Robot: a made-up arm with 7 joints.
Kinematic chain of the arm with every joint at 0, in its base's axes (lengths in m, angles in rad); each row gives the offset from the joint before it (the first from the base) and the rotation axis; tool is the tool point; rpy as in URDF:
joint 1: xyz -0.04 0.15 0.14 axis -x
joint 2: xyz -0.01 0 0.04 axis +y
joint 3: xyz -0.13 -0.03 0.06 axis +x
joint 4: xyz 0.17 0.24 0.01 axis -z
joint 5: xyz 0.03 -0.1 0 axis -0.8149 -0.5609 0.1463
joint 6: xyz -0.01 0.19 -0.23 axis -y
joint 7: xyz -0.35 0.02 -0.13 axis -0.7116 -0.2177 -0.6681
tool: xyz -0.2 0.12 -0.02 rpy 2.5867 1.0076 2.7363
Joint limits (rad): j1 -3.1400..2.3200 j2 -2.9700..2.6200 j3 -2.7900..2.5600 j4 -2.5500..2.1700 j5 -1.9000..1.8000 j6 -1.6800..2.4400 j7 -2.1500..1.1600
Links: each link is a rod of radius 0.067 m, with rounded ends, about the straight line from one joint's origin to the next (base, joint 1, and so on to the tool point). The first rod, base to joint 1, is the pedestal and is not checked.
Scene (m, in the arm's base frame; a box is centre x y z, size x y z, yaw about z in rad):
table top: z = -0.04
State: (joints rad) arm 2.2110 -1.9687 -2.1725 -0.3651 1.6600 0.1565 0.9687
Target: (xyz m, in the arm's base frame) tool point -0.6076 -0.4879 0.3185
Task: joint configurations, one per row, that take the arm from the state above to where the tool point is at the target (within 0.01 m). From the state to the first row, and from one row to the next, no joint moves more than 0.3 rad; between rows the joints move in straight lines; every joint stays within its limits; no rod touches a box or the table.
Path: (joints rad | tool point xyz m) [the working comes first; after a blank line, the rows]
Joints at the target: 1.4855 -2.9700 -2.7604 -0.4559 1.1193 0.4878 0.7598
Straight joint move there: clear.

1: 2.0296 -2.2190 -2.3195 -0.3878 1.5248 0.2393 0.9165 | -0.8525 0.3706 0.3120
2: 1.8483 -2.4694 -2.4664 -0.4105 1.3897 0.3221 0.8642 | -0.8550 0.0898 0.4237
3: 1.6669 -2.7197 -2.6134 -0.4332 1.2545 0.4050 0.8120 | -0.7735 -0.2174 0.4268
4: 1.4855 -2.9700 -2.7604 -0.4559 1.1193 0.4878 0.7598 | -0.6076 -0.4879 0.3184

